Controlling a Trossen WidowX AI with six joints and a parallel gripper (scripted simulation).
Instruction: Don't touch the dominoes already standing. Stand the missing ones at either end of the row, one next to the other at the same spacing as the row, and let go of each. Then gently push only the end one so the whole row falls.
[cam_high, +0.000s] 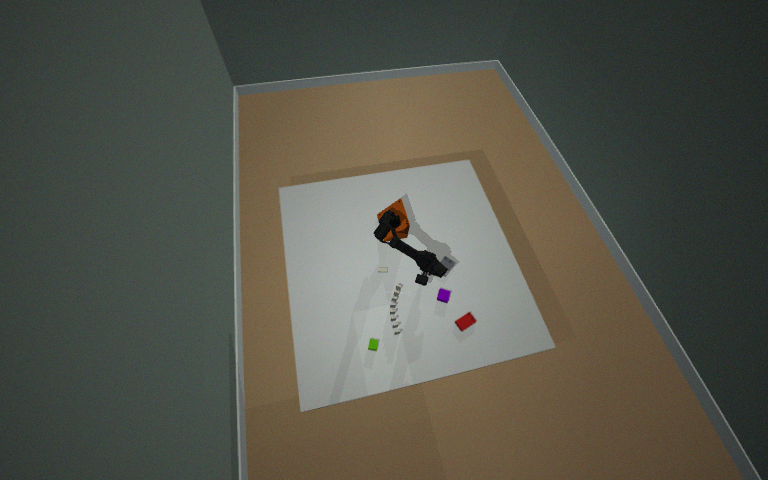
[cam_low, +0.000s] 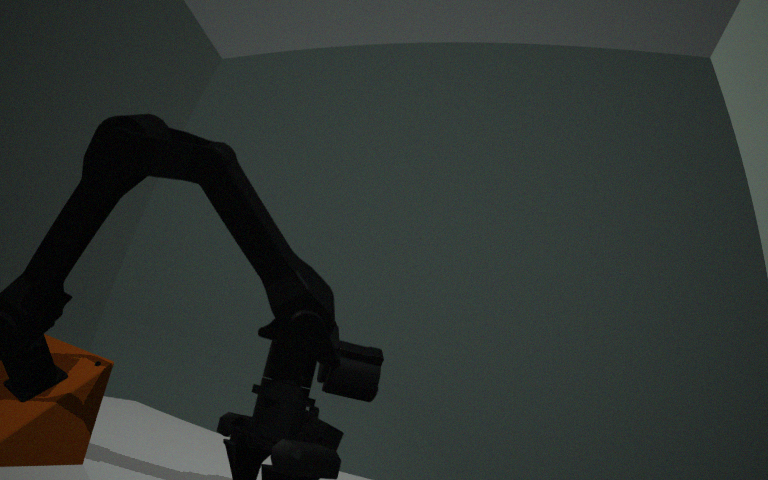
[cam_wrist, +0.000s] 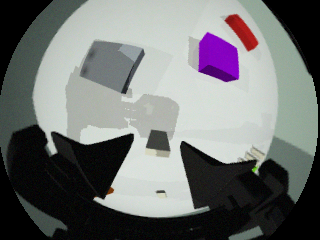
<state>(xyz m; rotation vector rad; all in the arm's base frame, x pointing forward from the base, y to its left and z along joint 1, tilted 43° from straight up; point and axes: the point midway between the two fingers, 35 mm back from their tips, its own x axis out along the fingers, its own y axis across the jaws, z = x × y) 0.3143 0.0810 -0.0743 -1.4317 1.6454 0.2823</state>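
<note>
My gripper tip is now 4 cm past the grey block, 14 cm to the right of it and 2 cm above it. Also, from my gripper tip: green block: 34 cm ahead, 32 cm to the right, 1 cm below; red block: 28 cm ahead, 17 cm to the left, 2 cm below; purple cube: 13 cm ahead, 9 cm to the left, 1 cm below.
</note>
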